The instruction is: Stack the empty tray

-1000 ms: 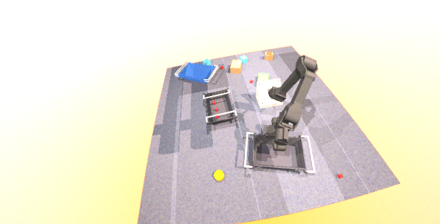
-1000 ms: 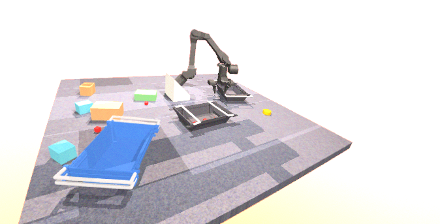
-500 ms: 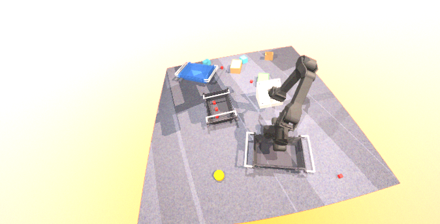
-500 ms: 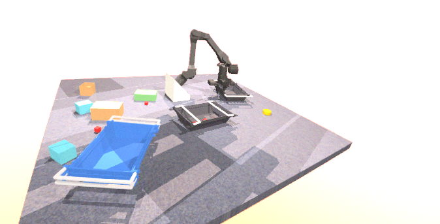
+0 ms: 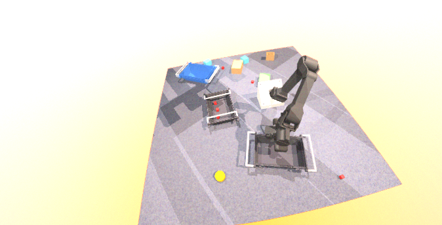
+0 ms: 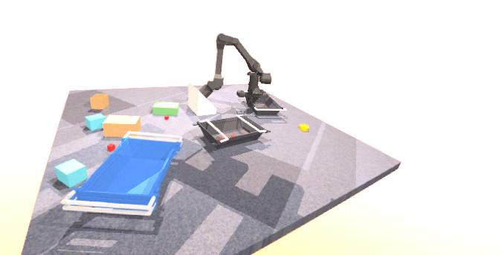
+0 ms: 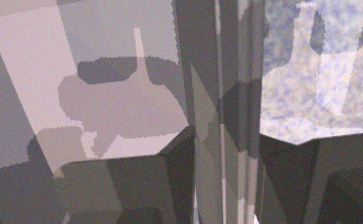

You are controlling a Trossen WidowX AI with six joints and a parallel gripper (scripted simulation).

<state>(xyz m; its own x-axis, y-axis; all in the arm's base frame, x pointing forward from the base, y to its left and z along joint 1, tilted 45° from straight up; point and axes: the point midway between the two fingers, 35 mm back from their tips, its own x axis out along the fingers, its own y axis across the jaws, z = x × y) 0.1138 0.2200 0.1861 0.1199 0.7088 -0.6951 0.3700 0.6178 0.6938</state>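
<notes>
Right now the dark tray is 7 cm to the left of my gripper tip, 3 cm ahead of it and 3 cm above it. Also, from my gripper tip: green block (48 cm to the right, 13 cm behind, 1 cm above); yellow disc (35 cm ahead, 9 cm to the left).
</notes>
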